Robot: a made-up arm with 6 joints. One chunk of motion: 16 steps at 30 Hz.
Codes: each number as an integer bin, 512 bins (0 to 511) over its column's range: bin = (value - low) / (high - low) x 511, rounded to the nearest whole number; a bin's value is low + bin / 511 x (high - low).
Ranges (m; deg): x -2.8..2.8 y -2.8..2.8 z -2.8..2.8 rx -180..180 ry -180..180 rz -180..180
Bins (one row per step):
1: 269 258 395 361 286 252
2: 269 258 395 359 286 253
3: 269 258 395 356 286 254
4: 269 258 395 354 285 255
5: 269 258 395 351 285 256
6: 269 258 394 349 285 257
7: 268 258 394 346 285 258
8: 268 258 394 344 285 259
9: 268 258 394 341 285 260
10: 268 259 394 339 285 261
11: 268 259 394 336 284 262
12: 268 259 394 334 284 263
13: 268 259 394 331 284 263
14: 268 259 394 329 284 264
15: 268 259 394 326 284 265
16: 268 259 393 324 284 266
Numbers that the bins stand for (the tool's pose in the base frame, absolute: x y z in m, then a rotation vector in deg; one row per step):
1: 0.1479 0.0274 1.5288 74.32 21.49 -2.47
2: 0.1479 0.0274 1.5288 72.92 21.49 -1.76
3: 0.1479 0.0274 1.5288 70.80 21.49 -1.06
4: 0.1479 0.0274 1.5288 69.39 20.78 -0.35
5: 0.1479 0.0274 1.5288 67.28 20.78 0.35
6: 0.1479 0.0274 1.5178 65.87 20.78 1.06
7: 0.1370 0.0274 1.5178 63.76 20.78 1.76
8: 0.1370 0.0274 1.5178 62.35 20.78 2.47
9: 0.1370 0.0274 1.5178 60.23 20.78 3.17
10: 0.1370 0.0384 1.5178 58.83 20.78 3.87
11: 0.1370 0.0384 1.5178 56.71 20.08 4.58
12: 0.1370 0.0384 1.5178 55.30 20.08 5.28
13: 0.1370 0.0384 1.5178 53.19 20.08 5.28
14: 0.1370 0.0384 1.5178 51.78 20.08 5.99
15: 0.1370 0.0384 1.5178 49.67 20.08 6.69
16: 0.1370 0.0384 1.5068 48.26 20.08 7.40

